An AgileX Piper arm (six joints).
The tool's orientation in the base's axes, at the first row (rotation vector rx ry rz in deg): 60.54, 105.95, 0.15
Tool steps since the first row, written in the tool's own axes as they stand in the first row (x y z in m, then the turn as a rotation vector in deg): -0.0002, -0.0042, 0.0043, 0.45, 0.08, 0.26; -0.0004, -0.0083, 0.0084, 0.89, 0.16, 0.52; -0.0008, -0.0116, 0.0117, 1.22, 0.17, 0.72; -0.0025, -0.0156, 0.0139, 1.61, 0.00, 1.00; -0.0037, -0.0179, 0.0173, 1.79, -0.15, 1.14; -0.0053, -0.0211, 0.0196, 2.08, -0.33, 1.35; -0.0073, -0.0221, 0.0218, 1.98, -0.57, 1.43; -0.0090, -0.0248, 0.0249, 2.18, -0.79, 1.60; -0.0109, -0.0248, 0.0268, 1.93, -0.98, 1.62; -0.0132, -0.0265, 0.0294, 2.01, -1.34, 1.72; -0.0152, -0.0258, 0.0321, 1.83, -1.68, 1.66; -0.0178, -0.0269, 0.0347, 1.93, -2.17, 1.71
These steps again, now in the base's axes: 0.0004, -0.0046, -0.0039, 0.18, 0.24, -0.43; 0.0008, -0.0090, -0.0077, 0.35, 0.47, -0.86; 0.0011, -0.0127, -0.0105, 0.46, 0.61, -1.21; 0.0004, -0.0172, -0.0121, 0.49, 0.64, -1.71; 0.0015, -0.0208, -0.0140, 0.47, 0.61, -1.98; 0.0014, -0.0249, -0.0154, 0.46, 0.60, -2.38; 0.0026, -0.0277, -0.0155, 0.37, 0.35, -2.45; 0.0034, -0.0318, -0.0171, 0.32, 0.28, -2.78; 0.0051, -0.0339, -0.0167, 0.25, -0.02, -2.69; 0.0063, -0.0376, -0.0171, 0.08, -0.23, -2.96; 0.0090, -0.0396, -0.0167, -0.16, -0.53, -2.94; 0.0106, -0.0431, -0.0167, -0.46, -0.79, -3.24
